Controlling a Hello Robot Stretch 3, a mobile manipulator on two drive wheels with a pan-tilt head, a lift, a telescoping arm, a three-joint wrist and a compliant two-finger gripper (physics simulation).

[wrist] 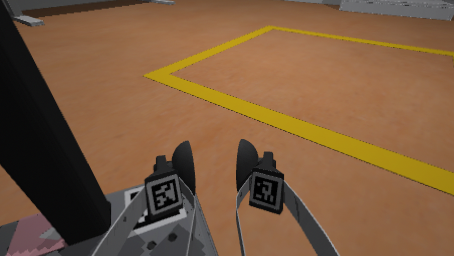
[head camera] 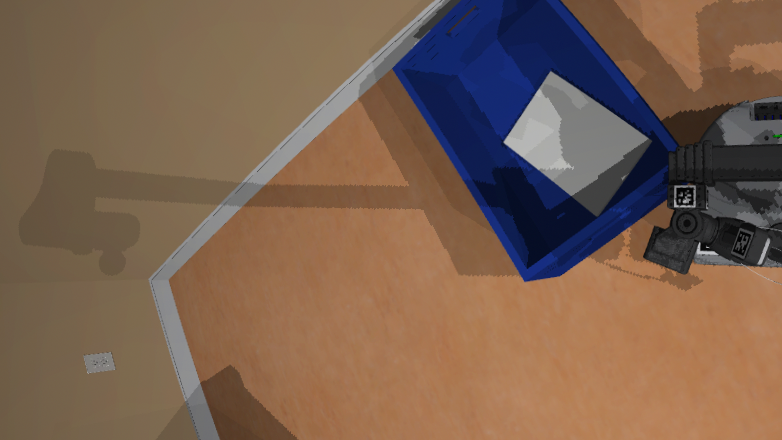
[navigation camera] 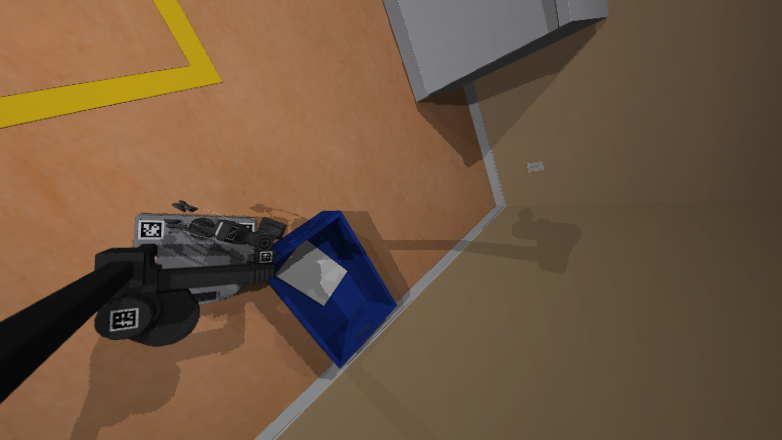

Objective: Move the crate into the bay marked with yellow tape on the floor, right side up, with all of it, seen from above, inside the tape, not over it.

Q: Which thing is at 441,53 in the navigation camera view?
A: A grey cabinet.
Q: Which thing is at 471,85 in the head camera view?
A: A blue crate.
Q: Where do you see a blue crate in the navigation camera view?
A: At 361,298
